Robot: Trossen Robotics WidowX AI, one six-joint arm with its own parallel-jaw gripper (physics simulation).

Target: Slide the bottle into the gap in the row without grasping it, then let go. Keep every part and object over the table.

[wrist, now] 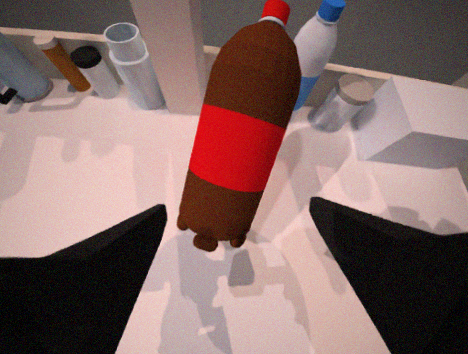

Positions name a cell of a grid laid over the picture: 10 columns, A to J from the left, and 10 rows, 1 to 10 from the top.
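What I can see here is a black-lidded jar (B2), along with my gripper (F6).
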